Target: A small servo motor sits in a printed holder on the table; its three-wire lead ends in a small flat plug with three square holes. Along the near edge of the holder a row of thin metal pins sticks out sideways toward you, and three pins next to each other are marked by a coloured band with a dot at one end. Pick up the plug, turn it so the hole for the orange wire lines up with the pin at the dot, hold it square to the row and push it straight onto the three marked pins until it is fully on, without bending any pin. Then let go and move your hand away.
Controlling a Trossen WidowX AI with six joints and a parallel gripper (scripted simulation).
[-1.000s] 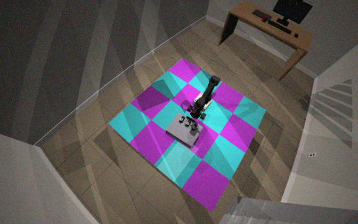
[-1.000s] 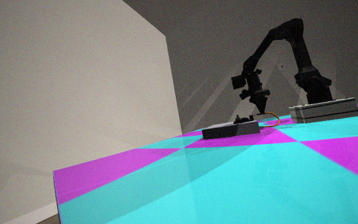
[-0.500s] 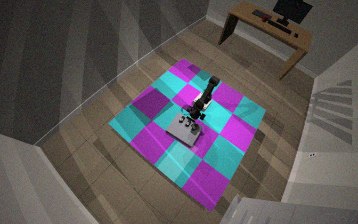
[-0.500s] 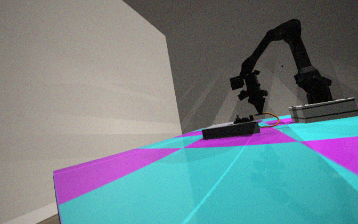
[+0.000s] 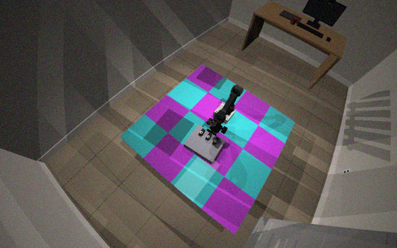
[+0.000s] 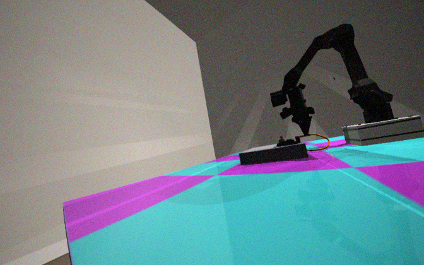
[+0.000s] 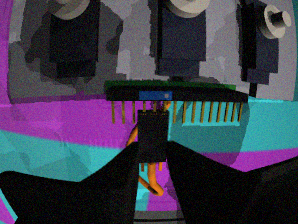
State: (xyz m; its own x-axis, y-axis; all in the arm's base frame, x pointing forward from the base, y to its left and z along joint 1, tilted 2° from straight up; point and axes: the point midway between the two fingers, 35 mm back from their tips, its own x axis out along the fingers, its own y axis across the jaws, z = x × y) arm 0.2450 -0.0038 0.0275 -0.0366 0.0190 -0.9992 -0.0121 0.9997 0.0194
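My gripper tip is 30 mm short of the blue band. The rest, counted from my gripper tip: grey holder: 190 mm ahead, 20 mm to the right, 50 mm below.
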